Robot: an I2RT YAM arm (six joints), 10 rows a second.
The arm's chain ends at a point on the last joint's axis. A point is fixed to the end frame.
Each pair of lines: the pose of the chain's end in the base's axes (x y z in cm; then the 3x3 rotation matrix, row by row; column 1 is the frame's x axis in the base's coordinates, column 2 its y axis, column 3 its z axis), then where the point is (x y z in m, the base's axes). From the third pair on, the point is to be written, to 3 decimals.
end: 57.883 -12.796 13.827; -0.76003 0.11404 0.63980; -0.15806 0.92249 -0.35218; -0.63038 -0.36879 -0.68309
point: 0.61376 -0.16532 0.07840
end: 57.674 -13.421 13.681; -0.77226 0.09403 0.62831; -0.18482 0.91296 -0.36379; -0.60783 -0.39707 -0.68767
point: 0.61075 -0.17283 0.07721
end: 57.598 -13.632 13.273; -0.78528 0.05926 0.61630; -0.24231 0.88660 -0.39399; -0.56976 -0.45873 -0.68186
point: 0.609 -0.178 0.075
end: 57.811 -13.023 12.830; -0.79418 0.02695 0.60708; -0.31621 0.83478 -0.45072; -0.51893 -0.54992 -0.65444
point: 0.611 -0.177 0.074
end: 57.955 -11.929 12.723; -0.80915 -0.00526 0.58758; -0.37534 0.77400 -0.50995; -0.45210 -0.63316 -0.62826
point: 0.611 -0.171 0.077
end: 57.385 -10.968 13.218; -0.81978 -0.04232 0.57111; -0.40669 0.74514 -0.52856; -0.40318 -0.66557 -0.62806
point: 0.604 -0.163 0.083
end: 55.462 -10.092 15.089; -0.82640 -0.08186 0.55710; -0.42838 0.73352 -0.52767; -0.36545 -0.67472 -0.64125
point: 0.584 -0.155 0.101
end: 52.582 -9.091 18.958; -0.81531 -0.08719 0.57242; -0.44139 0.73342 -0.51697; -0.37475 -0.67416 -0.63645
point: 0.556 -0.144 0.140
